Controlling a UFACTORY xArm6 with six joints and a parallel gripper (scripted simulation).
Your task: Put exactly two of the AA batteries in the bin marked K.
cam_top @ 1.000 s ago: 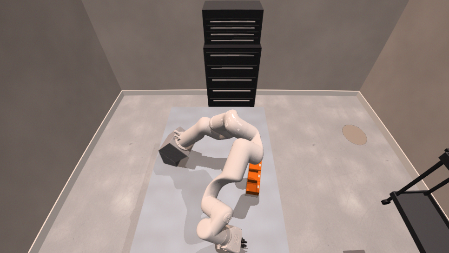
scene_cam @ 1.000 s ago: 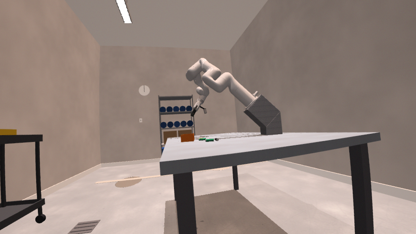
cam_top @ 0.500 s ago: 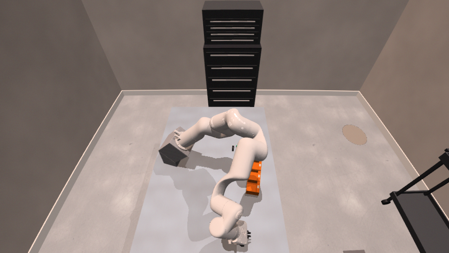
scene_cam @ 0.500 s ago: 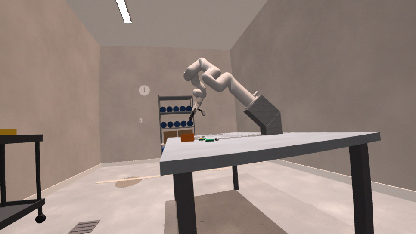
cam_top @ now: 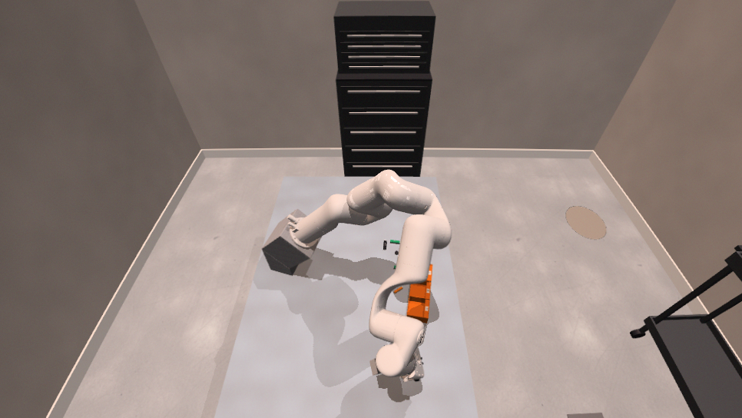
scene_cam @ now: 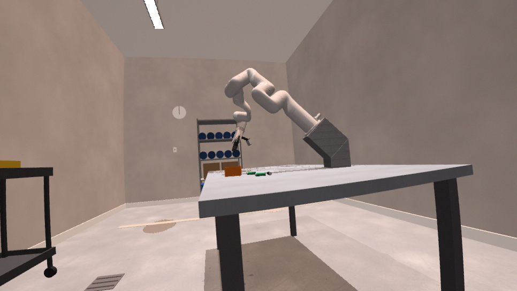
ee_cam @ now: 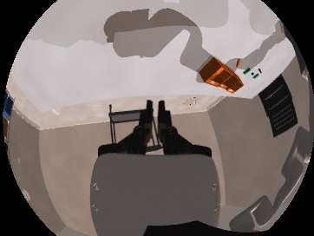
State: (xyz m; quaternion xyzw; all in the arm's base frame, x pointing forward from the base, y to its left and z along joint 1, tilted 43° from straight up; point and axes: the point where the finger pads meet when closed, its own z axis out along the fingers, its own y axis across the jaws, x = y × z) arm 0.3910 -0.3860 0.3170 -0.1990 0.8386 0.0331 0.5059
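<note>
Now: the orange bin row 34 cm to the left of my hand, 16 cm below it and 1 cm ahead of it. The rest, counted from my hand: dark AA battery: 57 cm to the left, 17 cm below, 16 cm behind; small orange piece: 34 cm to the left, 17 cm below, 8 cm behind.
</note>
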